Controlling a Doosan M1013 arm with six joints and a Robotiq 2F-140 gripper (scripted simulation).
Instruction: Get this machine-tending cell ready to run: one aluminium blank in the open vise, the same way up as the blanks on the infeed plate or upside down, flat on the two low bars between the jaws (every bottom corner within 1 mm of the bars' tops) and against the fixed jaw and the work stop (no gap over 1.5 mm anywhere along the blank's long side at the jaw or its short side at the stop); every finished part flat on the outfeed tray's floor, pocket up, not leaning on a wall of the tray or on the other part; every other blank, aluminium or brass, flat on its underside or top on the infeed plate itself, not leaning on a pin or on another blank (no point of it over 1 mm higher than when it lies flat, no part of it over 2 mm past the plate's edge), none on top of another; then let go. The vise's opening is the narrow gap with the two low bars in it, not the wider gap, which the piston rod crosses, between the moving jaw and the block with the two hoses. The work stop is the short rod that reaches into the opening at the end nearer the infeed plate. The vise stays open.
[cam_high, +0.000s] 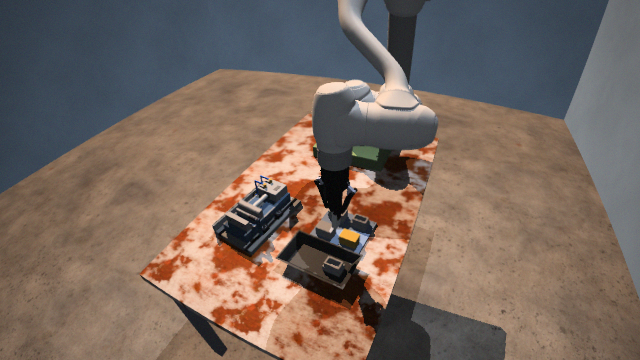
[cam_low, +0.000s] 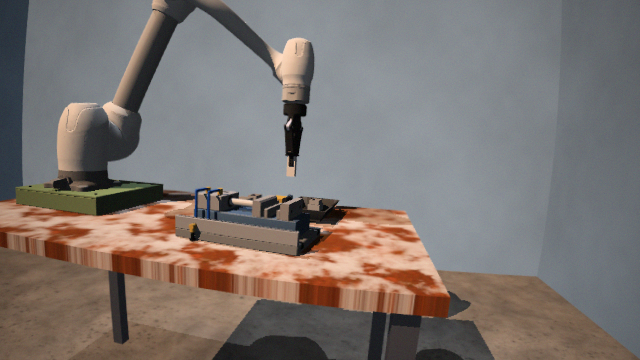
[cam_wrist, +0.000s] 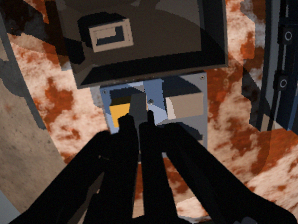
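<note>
Right now my hand is 9 cm past the infeed plate, 1 cm to the left of it and 15 cm above it. The rest, counted from my hand: brass blank 4 cm behind, 3 cm to the left, 13 cm below; aluminium blank 5 cm behind, 6 cm to the right, 13 cm below; piston rod 3 cm behind, 32 cm to the right, 8 cm below.
</note>
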